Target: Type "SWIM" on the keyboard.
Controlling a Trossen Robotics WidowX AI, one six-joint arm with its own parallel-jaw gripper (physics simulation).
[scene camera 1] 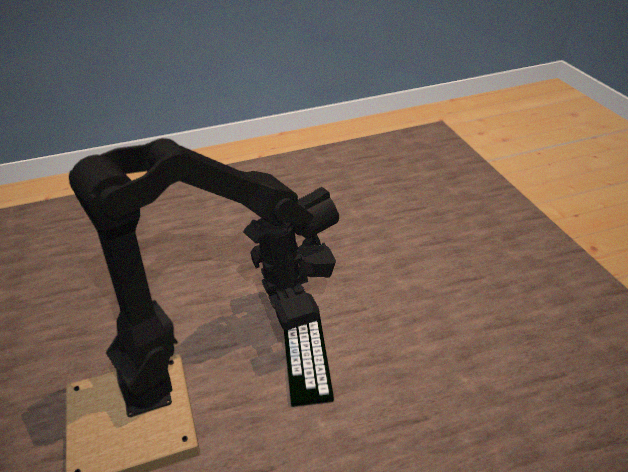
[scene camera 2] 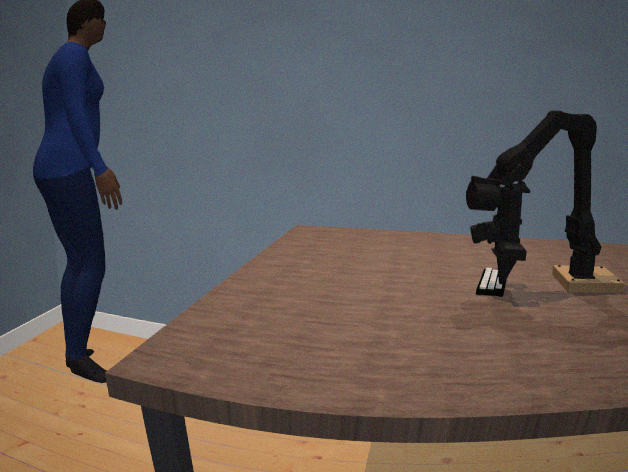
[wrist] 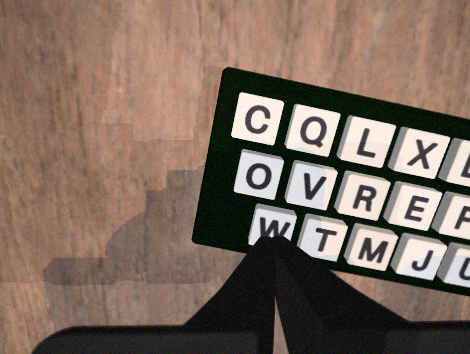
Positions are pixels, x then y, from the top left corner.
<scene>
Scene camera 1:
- my gripper: 287, 316
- keyboard: 309, 377
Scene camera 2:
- my gripper: 501, 283
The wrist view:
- my gripper: 271, 248
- keyboard: 365, 186
</scene>
